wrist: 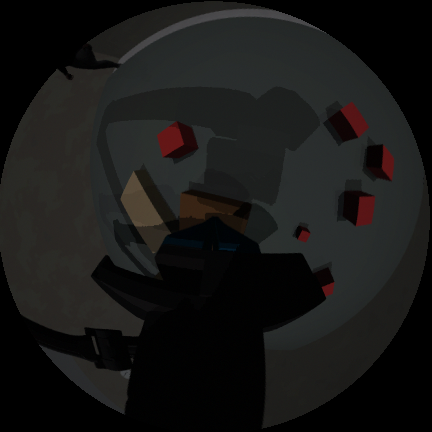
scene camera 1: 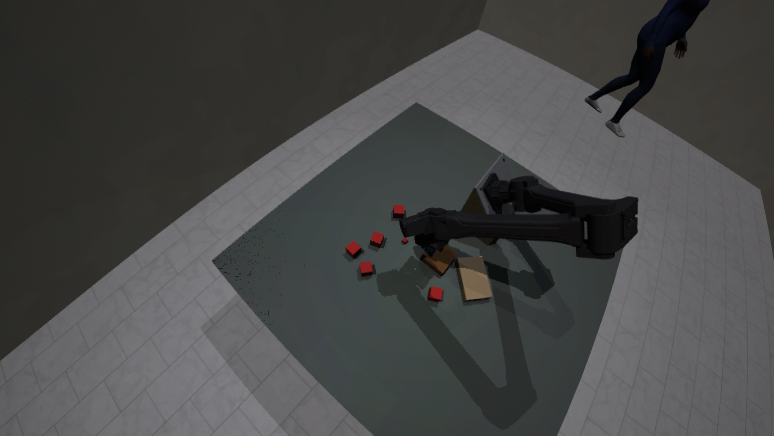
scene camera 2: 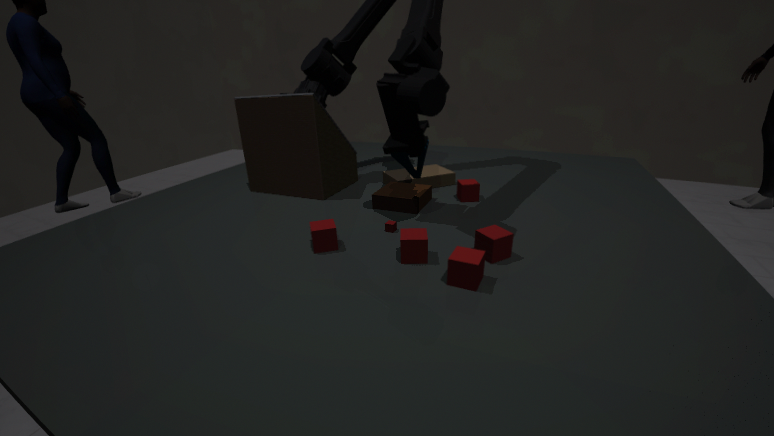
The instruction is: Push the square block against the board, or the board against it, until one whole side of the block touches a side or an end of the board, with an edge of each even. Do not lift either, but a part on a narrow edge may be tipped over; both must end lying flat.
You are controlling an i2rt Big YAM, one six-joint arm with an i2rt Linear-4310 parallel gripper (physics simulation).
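Frame: origin at the arm's base, x left, y back, z up, level; centimetres.
Where they show: gripper, fingertip midpoint: [wrist: 214,221] [scene camera 1: 431,255] [scene camera 2: 417,177]; arm's base, link origin: [scene camera 1: 493,192] [scene camera 2: 302,115].
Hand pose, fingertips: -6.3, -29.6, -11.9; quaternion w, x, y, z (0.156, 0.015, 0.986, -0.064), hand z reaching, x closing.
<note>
Things, the pixels of their top centre, and the offset from my fingertips, as dx, dy, dz.
- square block, top centre: [wrist: 207,232] [scene camera 2: 402,189] [scene camera 1: 439,255] +2.2, +3.8, -3.6
- board, top centre: [wrist: 141,215] [scene camera 2: 418,171] [scene camera 1: 474,277] +17.3, +4.2, -3.6
- tiny red cube, top centre: [wrist: 303,236] [scene camera 2: 390,222] [scene camera 1: 404,239] -11.9, +1.9, -5.1
The square block [scene camera 1: 445,262] [scene camera 2: 394,201] [wrist: 197,205], brown, lies flat on the dark mat. The board [scene camera 1: 475,282] [scene camera 2: 439,174] [wrist: 141,201], tan and longer, lies flat beside it, on the arm's base side in the second scene view. The block is turned at an angle to the board. One block corner is close to the board's near corner; I cannot tell if they touch. The facing sides are not flush. My gripper [scene camera 1: 430,250] [scene camera 2: 416,176] [wrist: 214,221] is shut and empty, its tips low over or just behind the block; their exact contact is hidden.
Several red cubes [scene camera 1: 366,267] [scene camera 2: 413,246] [wrist: 359,208] lie on the far side of the block. Another red cube [scene camera 1: 435,294] [scene camera 2: 467,190] [wrist: 177,140] is near the board. A tiny red cube [scene camera 1: 404,240] [scene camera 2: 390,226] [wrist: 303,234] lies near the block. A slanted brown box [scene camera 2: 281,146] stands under the arm's base.
</note>
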